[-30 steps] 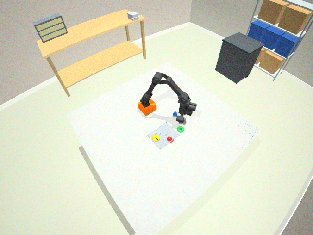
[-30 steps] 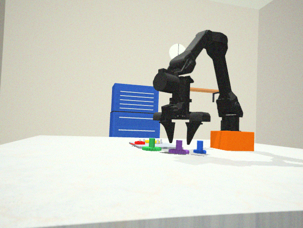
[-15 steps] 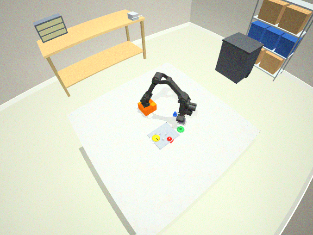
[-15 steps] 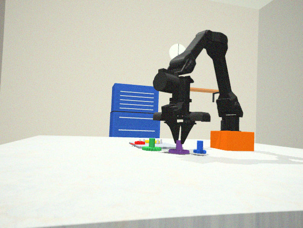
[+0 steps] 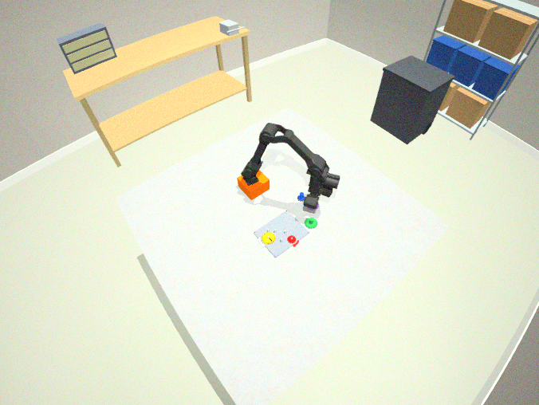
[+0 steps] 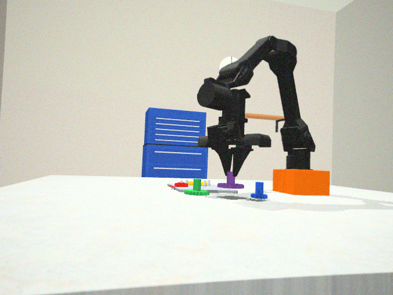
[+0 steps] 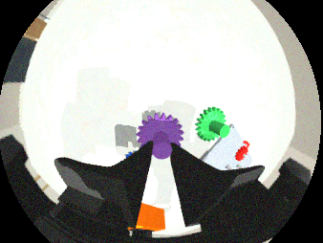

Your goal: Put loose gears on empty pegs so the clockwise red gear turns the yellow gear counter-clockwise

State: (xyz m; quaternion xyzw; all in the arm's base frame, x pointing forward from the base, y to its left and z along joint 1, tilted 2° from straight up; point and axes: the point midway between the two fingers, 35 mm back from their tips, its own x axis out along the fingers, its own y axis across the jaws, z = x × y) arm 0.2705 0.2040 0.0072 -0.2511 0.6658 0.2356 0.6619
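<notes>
Now: the grey board 5 cm ahead of my gripper tip, 21 cm to the right of it and 5 cm below it. Round my gripper tip: large purple gear: 1 cm below; green gear: 8 cm ahead, 6 cm to the right, 4 cm below; small blue gear: 8 cm behind, 1 cm to the right, 4 cm below.
</notes>
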